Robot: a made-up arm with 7 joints. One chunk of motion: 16 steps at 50 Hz.
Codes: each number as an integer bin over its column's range. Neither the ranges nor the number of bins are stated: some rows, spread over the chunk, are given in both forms.
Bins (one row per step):
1: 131 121 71 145 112 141 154
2: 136 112 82 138 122 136 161
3: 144 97 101 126 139 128 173
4: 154 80 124 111 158 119 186
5: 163 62 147 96 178 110 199
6: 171 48 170 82 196 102 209
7: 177 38 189 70 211 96 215
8: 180 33 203 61 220 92 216
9: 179 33 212 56 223 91 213
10: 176 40 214 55 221 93 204
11: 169 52 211 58 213 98 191
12: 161 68 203 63 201 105 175
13: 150 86 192 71 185 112 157
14: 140 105 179 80 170 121 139
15: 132 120 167 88 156 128 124
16: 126 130 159 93 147 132 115
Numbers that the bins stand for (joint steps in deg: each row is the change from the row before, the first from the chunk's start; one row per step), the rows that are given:
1: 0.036 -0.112 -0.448 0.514 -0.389 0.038 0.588
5: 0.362 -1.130 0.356 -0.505 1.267 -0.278 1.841
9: 0.525 -1.631 1.045 -1.336 2.397 -0.472 2.231
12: 0.342 -1.027 0.949 -1.191 1.845 -0.329 1.173
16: -0.015 0.043 0.484 -0.567 0.489 -0.054 -0.498
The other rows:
2: 0.087 -0.267 -0.332 0.368 -0.138 -0.013 0.783
3: 0.168 -0.526 -0.131 0.119 0.289 -0.095 1.117
4: 0.270 -0.820 0.113 -0.193 0.765 -0.187 1.479
6: 0.444 -1.372 0.600 -0.796 1.719 -0.360 2.119
7: 0.505 -1.544 0.801 -1.045 2.096 -0.421 2.286
8: 0.535 -1.631 0.949 -1.232 2.322 -0.462 2.314
10: 0.495 -1.510 1.066 -1.357 2.347 -0.452 1.980
11: 0.423 -1.303 1.034 -1.295 2.146 -0.401 1.618
13: 0.229 -0.716 0.833 -1.024 1.443 -0.258 0.671
14: 0.127 -0.388 0.695 -0.837 1.067 -0.166 0.170
15: 0.046 -0.129 0.568 -0.671 0.715 -0.095 -0.247

